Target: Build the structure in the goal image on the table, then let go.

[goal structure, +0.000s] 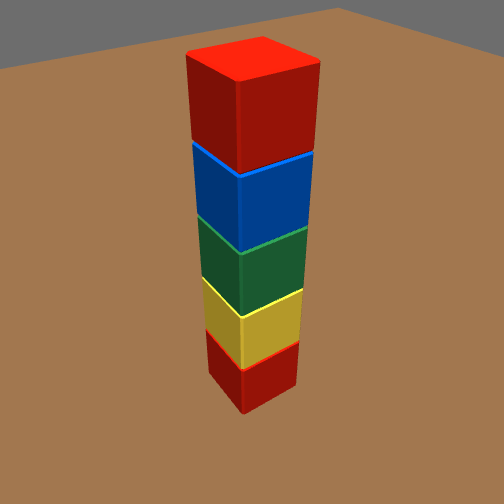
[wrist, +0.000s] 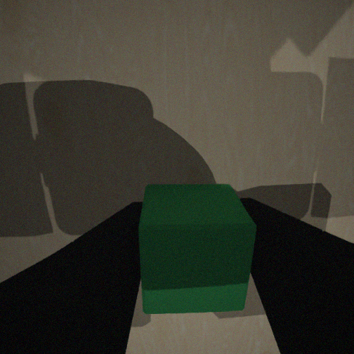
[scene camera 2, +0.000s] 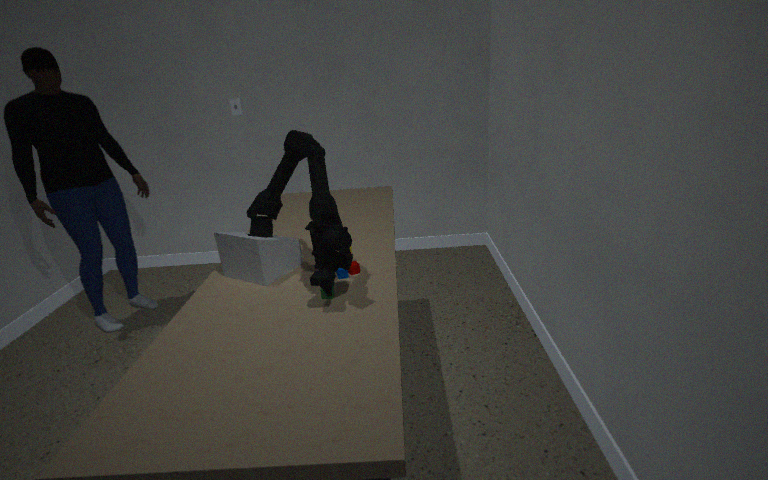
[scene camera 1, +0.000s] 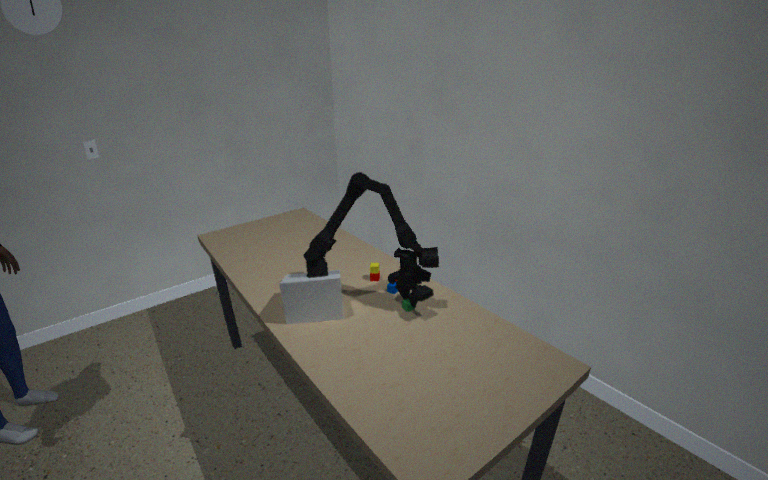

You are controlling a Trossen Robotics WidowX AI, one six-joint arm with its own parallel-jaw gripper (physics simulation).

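Frame: origin at the arm's base, x down, y ahead, z right, level; millimetres.
Where they show: gripper, fingertip midpoint: (scene camera 2: 330, 293) (scene camera 1: 410, 305); arm's base at its link origin: (scene camera 2: 260, 236) (scene camera 1: 317, 275).
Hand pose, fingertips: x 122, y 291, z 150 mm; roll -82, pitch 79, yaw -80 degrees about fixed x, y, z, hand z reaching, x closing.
Each offset is from my fingertips to the top centre of the thing. Level surfaces: height alone.
My gripper (scene camera 1: 410, 301) (scene camera 2: 325, 287) (wrist: 191, 211) is shut on a green cube {dz +1, dx -22, dy -10 mm} (scene camera 1: 406, 306) (scene camera 2: 326, 294) (wrist: 196, 252), with a finger against each side in the wrist view. The cube is at table level; whether it touches the table is hard to tell. A blue cube {dz -132, dx -22, dy -6 mm} (scene camera 1: 391, 288) (scene camera 2: 342, 273) lies behind the gripper, partly hidden in scene camera 1. A red cube {dz -164, dx -22, dy +22 mm} (scene camera 2: 355, 267) lies close beside it. Farther back, a yellow cube {dz -252, dx -55, dy -31 mm} (scene camera 1: 374, 266) sits on another red cube {dz -248, dx -22, dy -32 mm} (scene camera 1: 374, 276); the arm mostly hides this stack in scene camera 2.
The arm's base stands on a light grey block (scene camera 1: 312, 298) (scene camera 2: 257, 257) on the wooden table {dx +11 mm} (scene camera 1: 396, 373) (scene camera 2: 254, 384). The table's long edge runs near the wall in scene camera 1. A person (scene camera 2: 67, 141) stands on the floor beyond the table's other side.
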